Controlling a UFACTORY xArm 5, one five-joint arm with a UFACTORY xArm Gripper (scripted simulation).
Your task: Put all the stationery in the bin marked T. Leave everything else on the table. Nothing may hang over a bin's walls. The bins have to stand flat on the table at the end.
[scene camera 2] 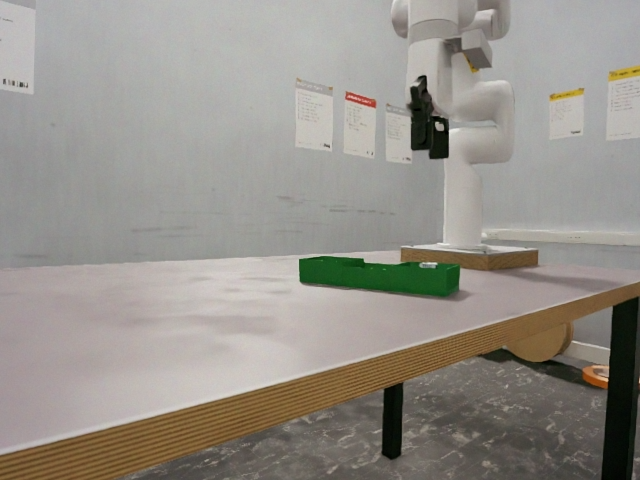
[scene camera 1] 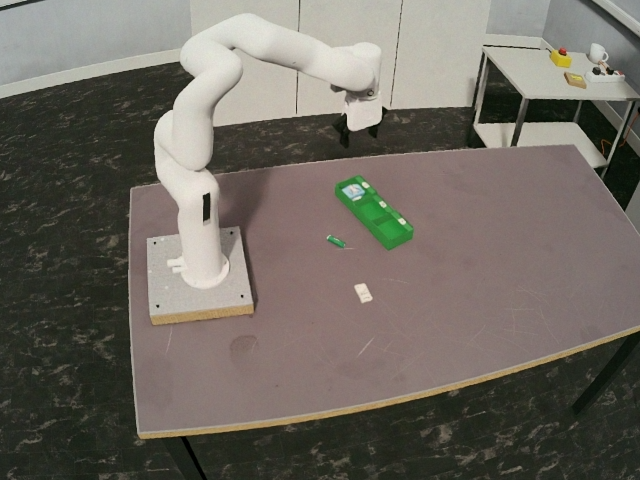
Labels:
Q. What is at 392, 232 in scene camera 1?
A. A long green bin.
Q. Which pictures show my gripper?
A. Scene camera 2 and scene camera 1: all of them.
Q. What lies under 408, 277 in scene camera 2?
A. A long green bin.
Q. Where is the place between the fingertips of my gripper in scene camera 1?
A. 358, 140

